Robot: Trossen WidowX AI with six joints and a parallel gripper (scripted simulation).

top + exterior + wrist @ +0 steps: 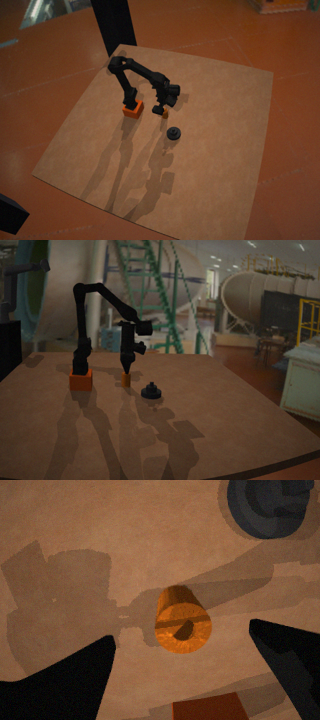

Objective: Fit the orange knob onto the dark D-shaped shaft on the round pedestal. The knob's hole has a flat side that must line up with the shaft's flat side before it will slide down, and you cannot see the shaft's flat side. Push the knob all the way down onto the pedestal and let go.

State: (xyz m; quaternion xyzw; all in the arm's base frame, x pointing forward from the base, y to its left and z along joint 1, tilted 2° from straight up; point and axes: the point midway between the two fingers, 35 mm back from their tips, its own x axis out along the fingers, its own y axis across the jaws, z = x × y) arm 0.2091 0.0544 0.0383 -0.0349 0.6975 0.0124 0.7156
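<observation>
Now: gripper tip 4 cm above the orange knob. Round my gripper tip: dark round pedestal: 11 cm ahead, 10 cm to the right, 4 cm below.
</observation>
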